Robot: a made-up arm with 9 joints. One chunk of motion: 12 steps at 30 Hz.
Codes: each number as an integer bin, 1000 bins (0 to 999) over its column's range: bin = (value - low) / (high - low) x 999, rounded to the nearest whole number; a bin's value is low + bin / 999 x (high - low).
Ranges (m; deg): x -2.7..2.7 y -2.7..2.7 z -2.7..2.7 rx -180..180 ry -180..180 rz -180..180
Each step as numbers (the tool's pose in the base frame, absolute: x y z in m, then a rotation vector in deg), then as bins.
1 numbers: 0.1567 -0.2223 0.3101 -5.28 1.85 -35.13
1 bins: 528 458 557 485 505 402
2 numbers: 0.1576 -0.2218 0.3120 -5.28 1.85 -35.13
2 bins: 529 458 557 485 505 402
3 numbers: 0.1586 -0.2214 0.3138 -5.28 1.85 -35.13
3 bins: 529 459 558 485 505 402
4 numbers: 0.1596 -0.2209 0.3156 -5.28 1.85 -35.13
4 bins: 529 459 558 485 505 402
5 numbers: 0.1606 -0.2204 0.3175 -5.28 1.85 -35.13
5 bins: 529 459 558 485 505 402
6 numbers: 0.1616 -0.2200 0.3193 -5.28 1.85 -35.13
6 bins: 529 459 559 485 505 402
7 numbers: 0.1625 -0.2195 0.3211 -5.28 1.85 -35.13
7 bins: 530 459 559 485 505 402
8 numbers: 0.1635 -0.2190 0.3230 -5.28 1.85 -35.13
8 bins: 530 459 559 485 505 402
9 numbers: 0.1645 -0.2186 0.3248 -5.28 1.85 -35.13
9 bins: 530 459 560 485 505 402
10 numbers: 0.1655 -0.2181 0.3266 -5.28 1.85 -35.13
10 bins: 530 459 560 485 505 402
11 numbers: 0.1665 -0.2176 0.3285 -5.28 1.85 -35.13
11 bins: 530 459 560 485 505 402
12 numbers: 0.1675 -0.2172 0.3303 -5.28 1.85 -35.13
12 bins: 530 459 561 485 505 402
